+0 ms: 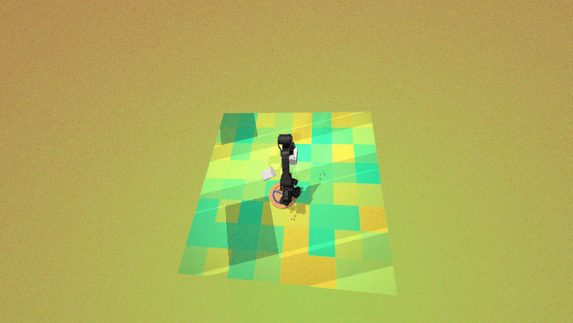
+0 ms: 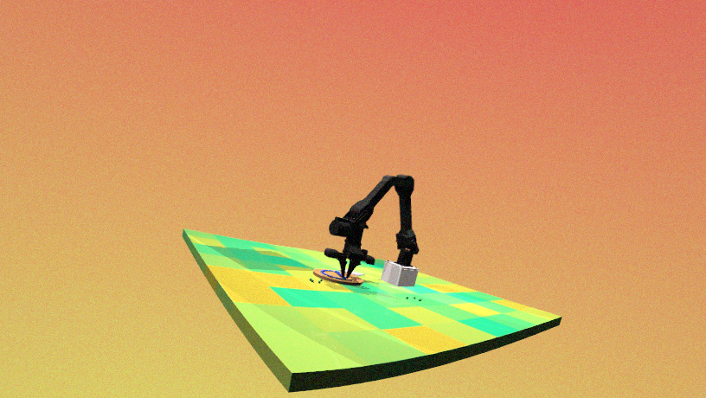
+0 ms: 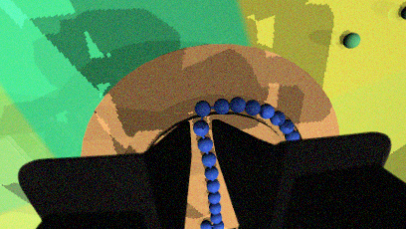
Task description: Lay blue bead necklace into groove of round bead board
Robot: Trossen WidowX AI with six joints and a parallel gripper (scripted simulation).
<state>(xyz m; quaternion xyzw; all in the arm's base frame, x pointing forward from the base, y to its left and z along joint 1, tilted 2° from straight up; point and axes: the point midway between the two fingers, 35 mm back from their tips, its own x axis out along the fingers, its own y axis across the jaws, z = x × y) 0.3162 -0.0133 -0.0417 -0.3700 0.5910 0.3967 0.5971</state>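
My gripper tip is 50 mm to the left of the round bead board, 10 mm past it and 10 mm above it. From my gripper tip the other things lie so: flat grey piece: 190 mm behind, 160 mm to the right, 10 mm below.
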